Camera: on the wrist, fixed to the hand. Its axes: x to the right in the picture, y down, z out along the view.
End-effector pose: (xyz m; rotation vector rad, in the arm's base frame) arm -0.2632 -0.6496 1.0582 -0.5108 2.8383 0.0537
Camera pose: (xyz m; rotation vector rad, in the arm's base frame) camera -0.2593 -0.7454 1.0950 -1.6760 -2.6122 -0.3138
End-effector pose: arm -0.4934 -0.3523 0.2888 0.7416 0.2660 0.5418
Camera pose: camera -0.4608 -0.3733 0.1937 0.7591 -0.1857 2.0466
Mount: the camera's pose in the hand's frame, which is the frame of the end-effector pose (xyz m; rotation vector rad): 0.0194 -0.0915 -0.0424 -0.0348 0.2000 1.5111
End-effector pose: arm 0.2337 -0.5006 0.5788 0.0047 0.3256 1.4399
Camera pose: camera 0.3149 -0.5025 0.5159 0.0962 0.4884 2.9552
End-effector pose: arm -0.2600 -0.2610 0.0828 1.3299 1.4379 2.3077
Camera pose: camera -0.3325 -0.2300 0.0170 -1.3740 -0.0864 -1.5301
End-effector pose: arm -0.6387 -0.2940 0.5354 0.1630 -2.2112 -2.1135
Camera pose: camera -0.6504 -0.3425 0.4456 -0.9248 -1.2780 -1.1244
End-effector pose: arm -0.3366 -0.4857 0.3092 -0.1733 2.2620 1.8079
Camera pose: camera -0.3381 -0.5466 0.2265 -1.0814 -1.5164 -1.3523
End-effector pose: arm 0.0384 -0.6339 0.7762 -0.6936 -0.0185 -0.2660
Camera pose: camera 0.0314 -0.7327 0.8031 -0.5537 0.6794 1.1174
